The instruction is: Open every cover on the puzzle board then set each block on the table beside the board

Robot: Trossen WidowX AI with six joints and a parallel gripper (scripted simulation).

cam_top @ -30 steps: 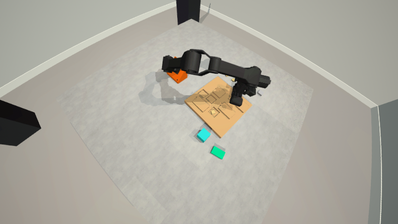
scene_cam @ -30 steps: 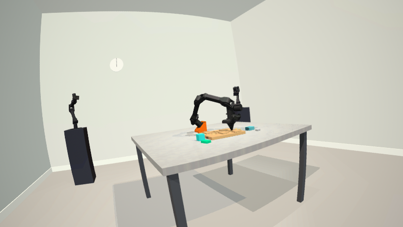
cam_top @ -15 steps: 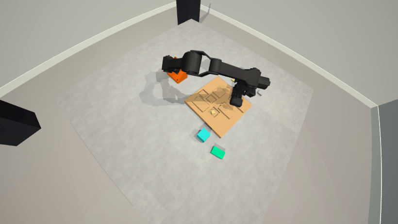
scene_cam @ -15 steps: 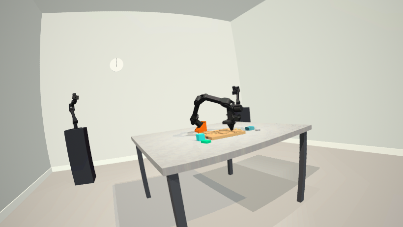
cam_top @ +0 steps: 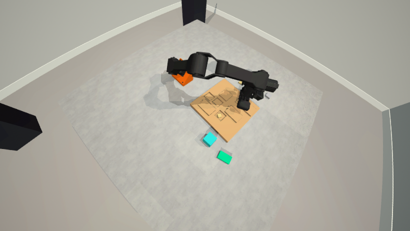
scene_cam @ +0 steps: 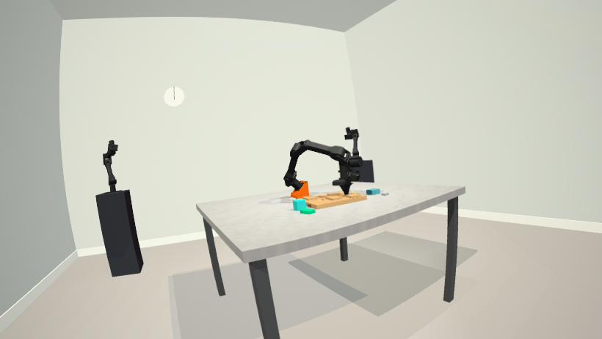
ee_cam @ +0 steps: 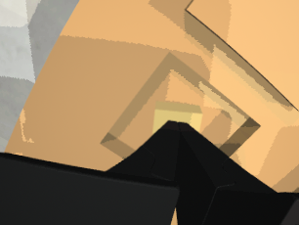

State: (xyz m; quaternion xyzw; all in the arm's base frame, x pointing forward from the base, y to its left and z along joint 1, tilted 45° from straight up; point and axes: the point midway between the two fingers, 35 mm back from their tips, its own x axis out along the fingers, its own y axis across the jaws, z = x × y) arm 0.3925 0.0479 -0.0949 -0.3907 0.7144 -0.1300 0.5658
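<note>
Now: gripper tip 30 cm to the left of the cyan block and 1 cm short of it. The rest, counted from my gripper tip: green block: 31 cm to the right, 12 cm ahead, 1 cm below; small grey block: 19 cm to the left, 11 cm ahead, 1 cm below.
</note>
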